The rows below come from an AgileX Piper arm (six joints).
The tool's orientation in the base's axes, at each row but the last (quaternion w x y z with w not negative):
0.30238, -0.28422, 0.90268, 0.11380
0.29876, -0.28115, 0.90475, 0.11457
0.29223, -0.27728, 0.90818, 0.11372
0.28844, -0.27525, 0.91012, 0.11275
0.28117, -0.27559, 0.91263, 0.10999
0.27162, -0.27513, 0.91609, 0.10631
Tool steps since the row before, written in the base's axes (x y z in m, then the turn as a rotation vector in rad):
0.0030, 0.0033, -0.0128, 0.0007, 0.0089, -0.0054
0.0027, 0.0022, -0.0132, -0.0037, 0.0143, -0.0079
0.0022, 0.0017, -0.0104, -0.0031, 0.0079, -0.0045
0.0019, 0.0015, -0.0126, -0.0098, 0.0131, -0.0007
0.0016, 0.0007, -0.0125, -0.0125, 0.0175, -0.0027
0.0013, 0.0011, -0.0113, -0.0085, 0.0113, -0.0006
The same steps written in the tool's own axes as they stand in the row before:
0.0044, 0.0005, 0.0128, -0.0011, 0.0066, 0.0080
0.0052, -0.0003, 0.0126, 0.0009, 0.0135, 0.0099
0.0039, -0.0003, 0.0100, 0.0013, 0.0080, 0.0051
0.0054, -0.0004, 0.0116, 0.0014, 0.0163, 0.0008
0.0058, -0.0009, 0.0112, 0.0025, 0.0214, 0.0028
0.0049, -0.0003, 0.0103, 0.0012, 0.0141, 0.0007

